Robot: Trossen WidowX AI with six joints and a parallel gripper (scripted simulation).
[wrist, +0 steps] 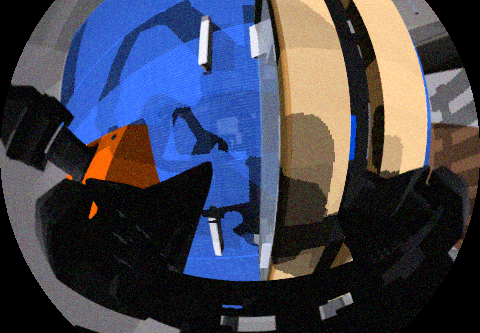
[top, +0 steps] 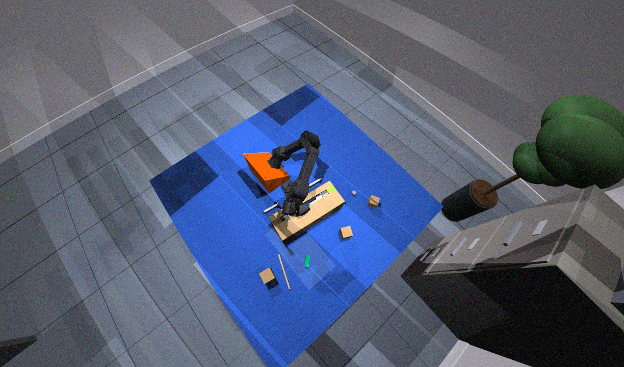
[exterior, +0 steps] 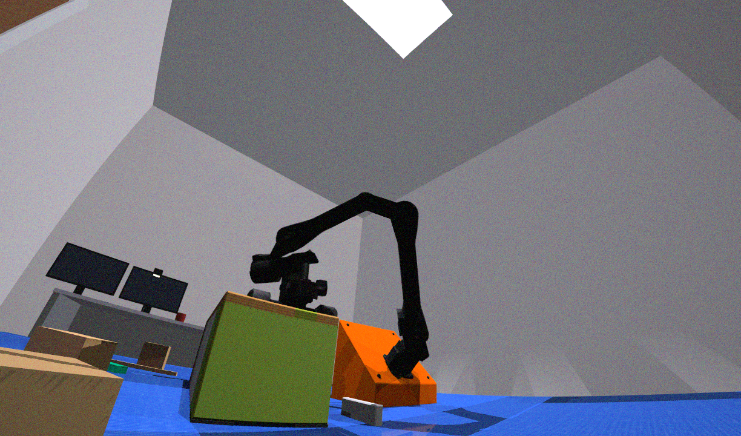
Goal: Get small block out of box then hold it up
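Now: gripper tip 50 mm short of the blue block and 20 mm to the right of it. Round my gripper tip: grey cube (110 mm ahead, 320 mm to the left, 80 mm below); then tan box (40 mm ahead, 10 mm to the left, 20 mm below); then green piece (290 mm ahead, 120 mm to the right, 80 mm below).
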